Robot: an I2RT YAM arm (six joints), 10 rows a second.
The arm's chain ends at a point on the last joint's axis. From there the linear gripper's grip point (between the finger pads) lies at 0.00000 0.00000 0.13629 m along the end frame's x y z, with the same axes.
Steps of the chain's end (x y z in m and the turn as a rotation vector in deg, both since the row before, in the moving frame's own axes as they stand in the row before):
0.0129, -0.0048, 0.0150, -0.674, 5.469, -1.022
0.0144, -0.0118, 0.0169, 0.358, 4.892, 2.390
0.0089, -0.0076, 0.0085, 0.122, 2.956, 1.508
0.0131, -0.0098, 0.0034, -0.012, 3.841, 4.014
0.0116, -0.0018, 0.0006, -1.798, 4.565, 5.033
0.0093, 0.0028, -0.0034, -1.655, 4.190, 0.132
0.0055, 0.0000, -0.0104, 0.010, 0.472, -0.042
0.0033, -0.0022, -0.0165, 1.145, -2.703, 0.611
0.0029, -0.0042, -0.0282, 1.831, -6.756, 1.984
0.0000, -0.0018, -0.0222, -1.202, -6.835, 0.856
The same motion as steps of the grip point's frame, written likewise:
0.0259, -0.0033, 0.0144, -0.674, 5.469, -1.022
0.0260, -0.0124, 0.0164, 0.358, 4.892, 2.390
0.0159, -0.0078, 0.0083, 0.122, 2.956, 1.508
0.0222, -0.0095, 0.0031, -0.012, 3.841, 4.014
0.0222, 0.0029, 0.0001, -1.798, 4.565, 5.033
0.0193, 0.0067, -0.0038, -1.655, 4.190, 0.132
0.0066, 0.0000, -0.0104, 0.010, 0.472, -0.042
-0.0031, -0.0050, -0.0167, 1.145, -2.703, 0.611
-0.0131, -0.0088, -0.0292, 1.831, -6.756, 1.984
-0.0162, 0.0009, -0.0232, -1.202, -6.835, 0.856

